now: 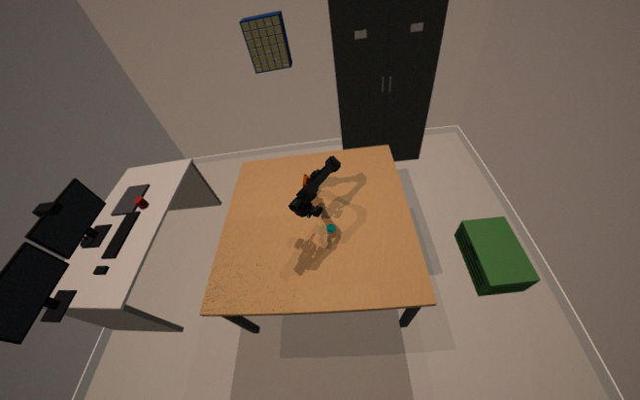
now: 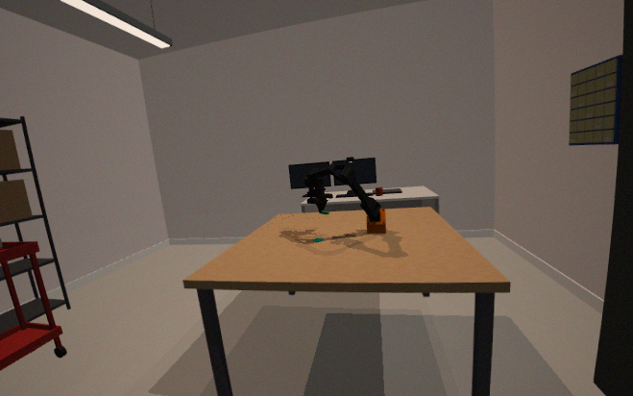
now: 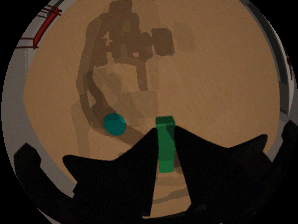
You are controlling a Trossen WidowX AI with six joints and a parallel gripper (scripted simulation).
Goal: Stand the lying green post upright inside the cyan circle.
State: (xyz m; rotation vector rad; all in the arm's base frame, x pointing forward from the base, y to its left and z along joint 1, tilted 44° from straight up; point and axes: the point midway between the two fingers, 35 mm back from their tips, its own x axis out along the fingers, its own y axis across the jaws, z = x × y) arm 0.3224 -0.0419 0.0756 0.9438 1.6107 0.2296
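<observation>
Now: gripper tip 140 mm above the cyan circle and 120 mm to the right of it. Round my gripper tip: green post (20 mm behind, 10 mm to the left).
</observation>
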